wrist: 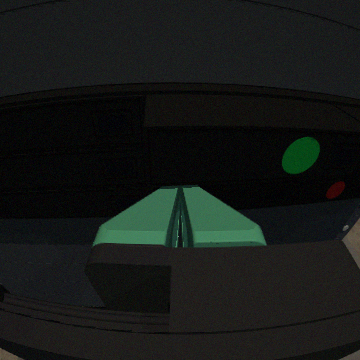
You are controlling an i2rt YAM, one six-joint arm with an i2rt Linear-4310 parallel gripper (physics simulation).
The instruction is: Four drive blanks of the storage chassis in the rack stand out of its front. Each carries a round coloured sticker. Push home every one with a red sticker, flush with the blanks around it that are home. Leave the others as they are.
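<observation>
My gripper [179,179] is shut, its two green fingertips together with nothing between them. The tips are in front of the dark chassis front, low in the middle of the view; whether they touch it I cannot tell. A round green sticker [301,155] shows on a drive blank at the right. A smaller red sticker [335,190] shows below and right of it, seen at a slant. The drive blanks are very dark, so how far each stands out is hard to tell. No sticker shows at the fingertips, and the area right behind them is hidden.
A wide dark grey surface [175,50] spans the top of the view above the row of blanks. A dark bluish panel [45,265] lies below the row at the left and continues at the right, where a small bright screw [345,228] shows near its edge.
</observation>
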